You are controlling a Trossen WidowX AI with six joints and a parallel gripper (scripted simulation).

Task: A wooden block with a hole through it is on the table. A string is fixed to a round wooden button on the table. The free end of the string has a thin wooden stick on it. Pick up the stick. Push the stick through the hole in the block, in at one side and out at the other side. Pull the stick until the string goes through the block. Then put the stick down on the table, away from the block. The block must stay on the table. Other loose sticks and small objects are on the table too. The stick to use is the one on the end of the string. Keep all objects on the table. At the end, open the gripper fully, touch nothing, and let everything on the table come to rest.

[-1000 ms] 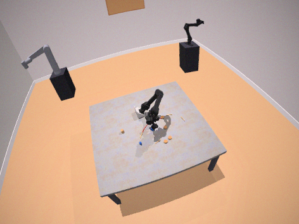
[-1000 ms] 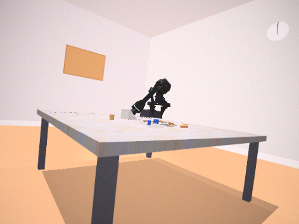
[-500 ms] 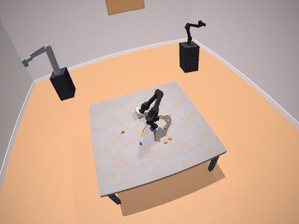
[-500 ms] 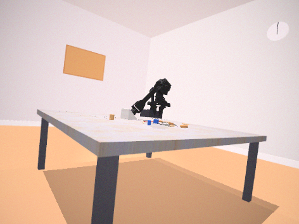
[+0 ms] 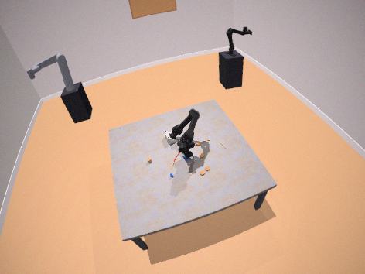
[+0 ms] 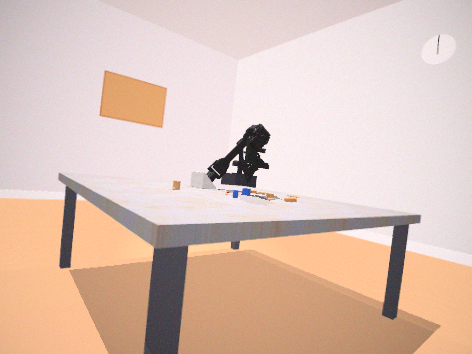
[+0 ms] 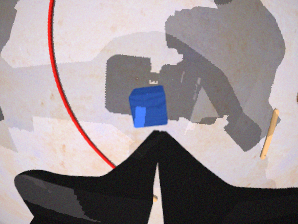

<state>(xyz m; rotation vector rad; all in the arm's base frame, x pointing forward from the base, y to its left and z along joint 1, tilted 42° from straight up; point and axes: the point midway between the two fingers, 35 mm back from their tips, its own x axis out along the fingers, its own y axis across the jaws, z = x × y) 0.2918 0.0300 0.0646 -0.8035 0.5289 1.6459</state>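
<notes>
Now: gripper tip 10 mm past the blue block and 40 mm above it. Round my gripper tip: round wooden button 150 mm behind, 160 mm to the left, 50 mm below; then wooden block 80 mm behind, 320 mm to the right, 40 mm below; then short stick 170 mm behind, 230 mm to the left, 60 mm below.
</notes>
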